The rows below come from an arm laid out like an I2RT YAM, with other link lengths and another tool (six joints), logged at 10 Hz.
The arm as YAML. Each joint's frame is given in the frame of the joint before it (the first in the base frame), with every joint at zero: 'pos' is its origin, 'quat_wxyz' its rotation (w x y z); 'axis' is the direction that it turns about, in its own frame. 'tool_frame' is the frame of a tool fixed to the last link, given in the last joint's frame.
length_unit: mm
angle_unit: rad
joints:
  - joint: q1
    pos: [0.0, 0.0, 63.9]
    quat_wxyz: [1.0, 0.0, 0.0, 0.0]
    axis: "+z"
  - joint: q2
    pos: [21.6, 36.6, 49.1]
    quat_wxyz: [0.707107, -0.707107, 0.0, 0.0]
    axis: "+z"
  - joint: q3
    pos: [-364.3, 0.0, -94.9]
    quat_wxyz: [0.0, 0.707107, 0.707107, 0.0]
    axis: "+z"
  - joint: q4
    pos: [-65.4, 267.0, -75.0]
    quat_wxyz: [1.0, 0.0, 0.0, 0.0]
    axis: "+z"
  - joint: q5
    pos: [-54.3, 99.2, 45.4]
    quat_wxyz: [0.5, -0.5, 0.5, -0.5]
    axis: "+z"
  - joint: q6
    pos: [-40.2, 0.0, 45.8]
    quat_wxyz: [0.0, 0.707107, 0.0, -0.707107]
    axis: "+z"
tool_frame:
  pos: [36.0, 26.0, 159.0]
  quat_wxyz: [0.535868, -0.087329, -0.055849, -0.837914]
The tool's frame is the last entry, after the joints.
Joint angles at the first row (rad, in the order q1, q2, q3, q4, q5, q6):
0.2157 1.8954 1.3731 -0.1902 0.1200 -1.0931
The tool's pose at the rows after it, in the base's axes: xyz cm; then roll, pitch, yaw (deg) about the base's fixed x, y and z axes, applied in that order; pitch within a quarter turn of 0, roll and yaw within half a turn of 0:
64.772 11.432 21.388 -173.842 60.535 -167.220
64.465 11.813 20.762 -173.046 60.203 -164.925
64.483 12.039 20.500 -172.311 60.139 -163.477
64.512 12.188 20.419 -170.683 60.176 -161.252
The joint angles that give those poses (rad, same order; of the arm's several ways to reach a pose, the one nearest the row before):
0.2169 1.8977 1.3556 -0.1806 0.1005 -1.1198
0.2173 1.8984 1.3376 -0.1654 0.0845 -1.1435
0.2180 1.9026 1.3342 -0.1574 0.0788 -1.1572
0.2188 1.9045 1.3319 -0.1497 0.0780 -1.1767

